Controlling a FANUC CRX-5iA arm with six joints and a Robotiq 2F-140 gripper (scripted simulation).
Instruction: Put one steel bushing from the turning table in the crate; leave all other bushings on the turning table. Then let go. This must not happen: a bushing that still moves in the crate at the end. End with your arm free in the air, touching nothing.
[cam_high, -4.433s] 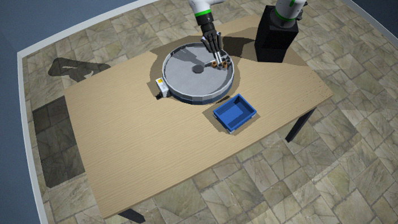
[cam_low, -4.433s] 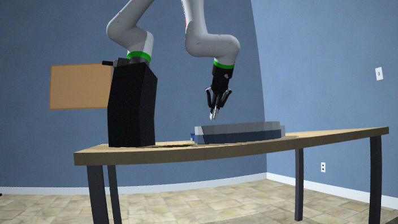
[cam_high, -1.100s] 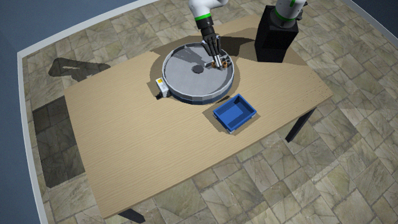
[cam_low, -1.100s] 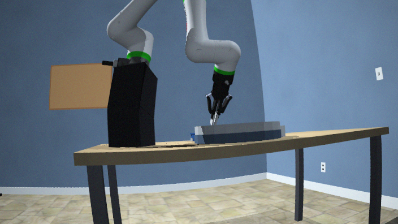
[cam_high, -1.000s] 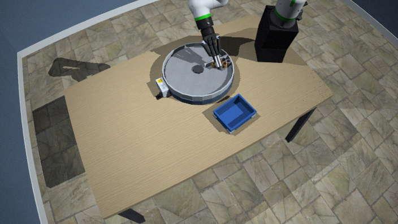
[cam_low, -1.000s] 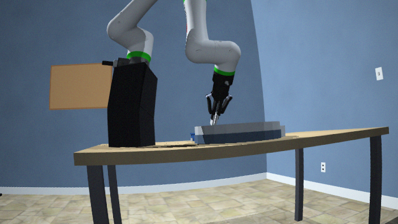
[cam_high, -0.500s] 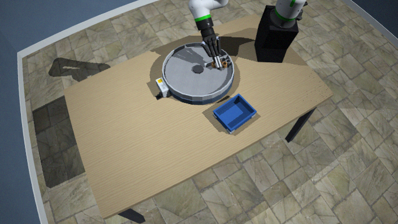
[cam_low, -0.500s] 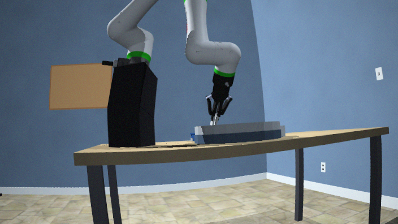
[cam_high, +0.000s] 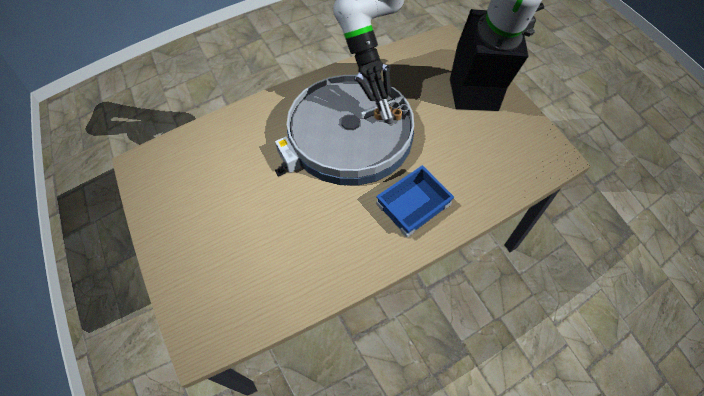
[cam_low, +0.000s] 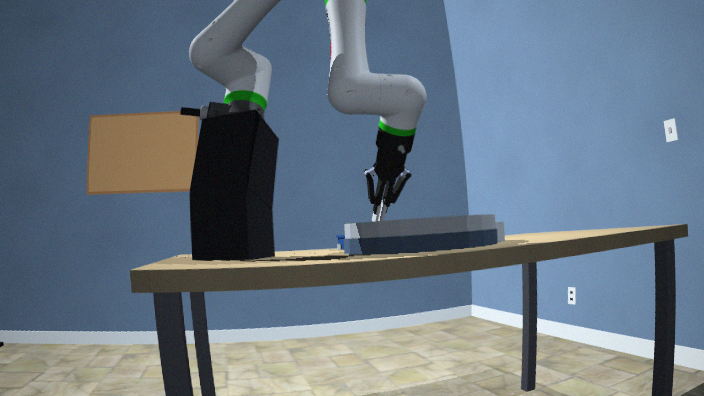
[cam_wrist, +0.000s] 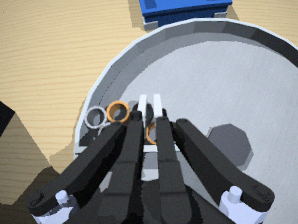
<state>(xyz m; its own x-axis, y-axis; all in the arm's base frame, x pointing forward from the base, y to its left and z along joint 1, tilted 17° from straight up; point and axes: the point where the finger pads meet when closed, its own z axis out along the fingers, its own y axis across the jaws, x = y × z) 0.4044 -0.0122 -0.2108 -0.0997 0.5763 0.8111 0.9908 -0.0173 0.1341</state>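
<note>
The blue crate is 31 cm to the left of my hand, 8 cm below it and 6 cm ahead of it. Round my hand: round grey turning table: 11 cm ahead, 5 cm below, 4 cm to the right.
</note>
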